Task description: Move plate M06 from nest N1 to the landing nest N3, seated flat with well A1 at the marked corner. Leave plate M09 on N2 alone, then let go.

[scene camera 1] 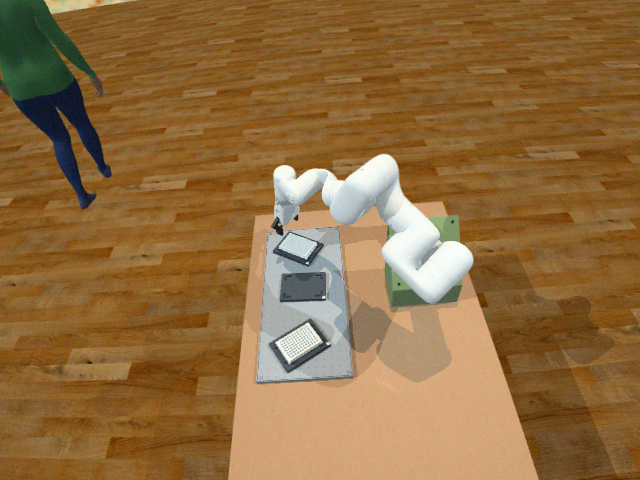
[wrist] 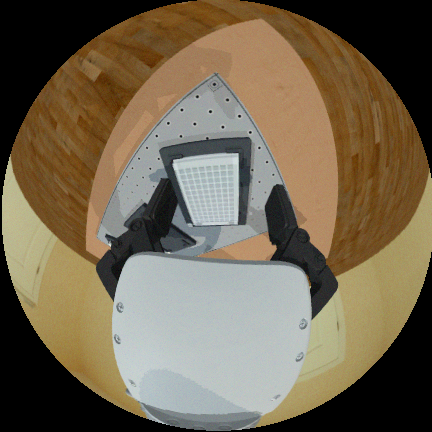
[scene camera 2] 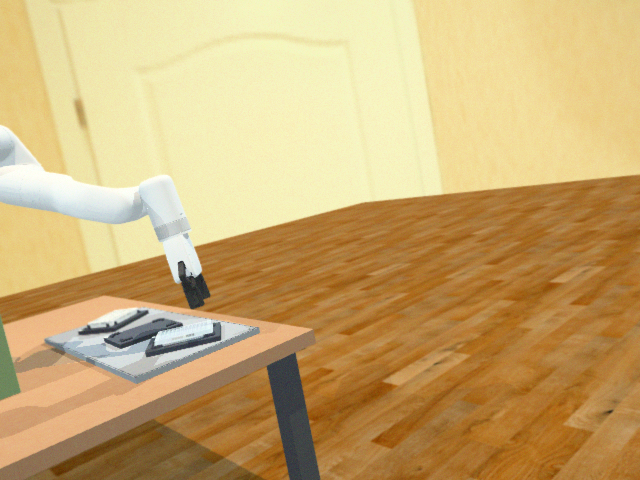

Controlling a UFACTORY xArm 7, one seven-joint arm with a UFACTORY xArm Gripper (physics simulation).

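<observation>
A pale translucent plate [scene camera 1: 298,246] [scene camera 2: 186,334] [wrist: 210,192] lies in a dark nest [scene camera 1: 290,256] [wrist: 245,175] at the far end of the grey board. A dark empty nest [scene camera 1: 303,287] [scene camera 2: 142,332] with a white corner mark is in the middle, partly hidden by a finger in the wrist view. A cream plate [scene camera 1: 299,342] [scene camera 2: 117,317] lies in the nearer, turned nest [scene camera 1: 308,353]. Plate labels and well A1 cannot be read. My gripper [scene camera 1: 287,223] [scene camera 2: 201,301] [wrist: 220,191] is open and empty, above the pale plate's end of the board, its fingers either side of that plate in the wrist view.
The grey perforated board [scene camera 1: 336,361] [scene camera 2: 242,330] [wrist: 200,110] lies on the orange-brown table [scene camera 1: 392,423] [scene camera 2: 93,418] [wrist: 285,100]. A green block [scene camera 1: 423,296] [scene camera 2: 7,361] stands under the arm's base. A person [scene camera 1: 38,62] in green and blue stands on the floor beyond the table.
</observation>
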